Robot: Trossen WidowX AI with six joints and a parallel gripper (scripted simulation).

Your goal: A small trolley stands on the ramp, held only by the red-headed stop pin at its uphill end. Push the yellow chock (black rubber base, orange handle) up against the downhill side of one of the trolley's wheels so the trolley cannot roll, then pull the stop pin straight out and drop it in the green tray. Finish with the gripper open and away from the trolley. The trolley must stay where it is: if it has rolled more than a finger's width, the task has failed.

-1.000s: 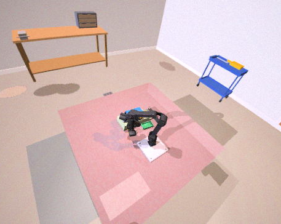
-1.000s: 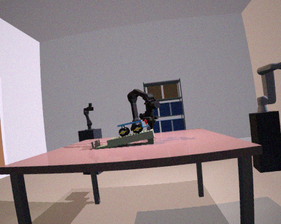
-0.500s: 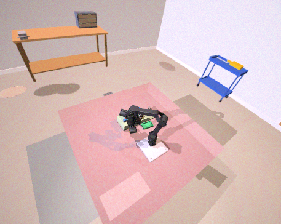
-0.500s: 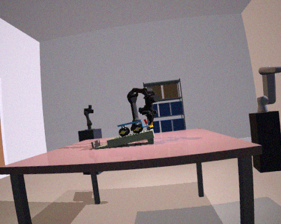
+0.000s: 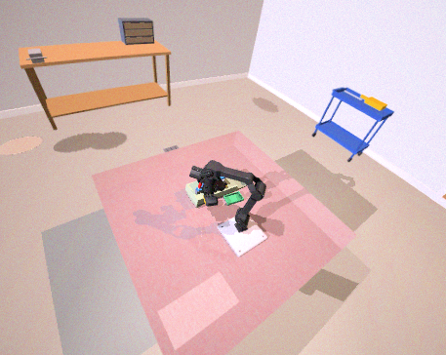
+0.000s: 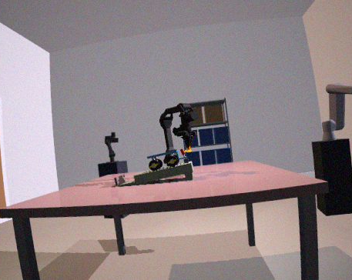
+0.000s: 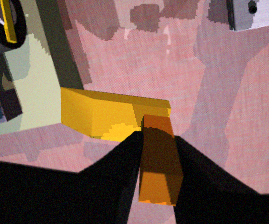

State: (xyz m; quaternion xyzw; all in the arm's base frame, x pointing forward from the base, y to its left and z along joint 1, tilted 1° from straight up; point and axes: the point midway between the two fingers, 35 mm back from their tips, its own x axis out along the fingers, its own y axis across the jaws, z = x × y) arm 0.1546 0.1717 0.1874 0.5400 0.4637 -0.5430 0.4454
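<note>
Right now the stop pin is 130 mm ahead of my gripper tip and 40 mm below it. Round my gripper tip: yellow chock (20 mm ahead, 10 mm below); pale green ramp (170 mm ahead, 120 mm to the right, 120 mm below); blue-topped trolley (170 mm ahead, 110 mm to the right, 60 mm below).
</note>
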